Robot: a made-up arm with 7 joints. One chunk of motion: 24 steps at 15 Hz.
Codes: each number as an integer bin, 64 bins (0 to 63) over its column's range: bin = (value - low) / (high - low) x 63, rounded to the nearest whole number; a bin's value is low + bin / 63 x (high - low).
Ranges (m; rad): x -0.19..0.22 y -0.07..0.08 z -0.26..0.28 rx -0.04..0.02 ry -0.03..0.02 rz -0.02..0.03
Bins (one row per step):
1: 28 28 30 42 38 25
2: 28 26 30 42 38 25
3: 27 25 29 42 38 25
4: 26 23 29 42 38 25
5: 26 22 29 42 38 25
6: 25 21 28 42 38 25
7: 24 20 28 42 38 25
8: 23 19 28 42 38 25
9: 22 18 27 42 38 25
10: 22 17 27 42 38 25
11: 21 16 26 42 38 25
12: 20 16 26 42 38 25
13: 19 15 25 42 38 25
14: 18 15 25 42 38 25
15: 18 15 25 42 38 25
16: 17 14 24 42 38 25
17: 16 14 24 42 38 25
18: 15 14 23 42 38 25
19: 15 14 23 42 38 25
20: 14 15 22 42 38 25
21: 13 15 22 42 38 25
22: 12 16 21 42 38 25
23: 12 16 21 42 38 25
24: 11 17 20 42 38 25
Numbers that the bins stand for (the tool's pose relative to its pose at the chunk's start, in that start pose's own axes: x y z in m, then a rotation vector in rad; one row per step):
1: -0.0078 -0.0033 -0.0029 0.0000 0.0002 -0.0002
2: -0.0078 -0.0081 -0.0029 0.0000 0.0002 -0.0002
3: -0.0143 -0.0105 -0.0114 0.0000 0.0002 -0.0002
4: -0.0208 -0.0152 -0.0114 0.0000 0.0002 -0.0002
5: -0.0208 -0.0176 -0.0114 0.0000 0.0002 -0.0002
6: -0.0273 -0.0200 -0.0200 0.0000 0.0002 -0.0002
7: -0.0338 -0.0224 -0.0200 0.0000 0.0002 -0.0002
8: -0.0403 -0.0248 -0.0200 0.0000 0.0002 -0.0002
9: -0.0468 -0.0271 -0.0286 0.0000 0.0002 -0.0002
10: -0.0468 -0.0295 -0.0286 0.0000 0.0002 -0.0002
11: -0.0533 -0.0319 -0.0371 0.0000 0.0002 -0.0002
12: -0.0598 -0.0319 -0.0371 0.0000 0.0002 -0.0002
13: -0.0663 -0.0343 -0.0457 0.0000 0.0002 -0.0002
14: -0.0729 -0.0343 -0.0457 0.0000 0.0002 -0.0002
15: -0.0729 -0.0343 -0.0457 0.0000 0.0002 -0.0002
16: -0.0794 -0.0367 -0.0543 0.0000 0.0002 -0.0002
17: -0.0859 -0.0367 -0.0543 0.0000 0.0002 -0.0002
18: -0.0924 -0.0367 -0.0629 0.0000 0.0002 -0.0002
19: -0.0924 -0.0367 -0.0629 0.0000 0.0002 -0.0002
20: -0.0989 -0.0343 -0.0714 0.0000 0.0002 -0.0002
21: -0.1054 -0.0343 -0.0714 0.0000 0.0002 -0.0002
22: -0.1119 -0.0319 -0.0800 0.0000 0.0002 -0.0002
23: -0.1119 -0.0319 -0.0800 0.0000 0.0002 -0.0002
24: -0.1184 -0.0295 -0.0886 0.0000 0.0002 -0.0002

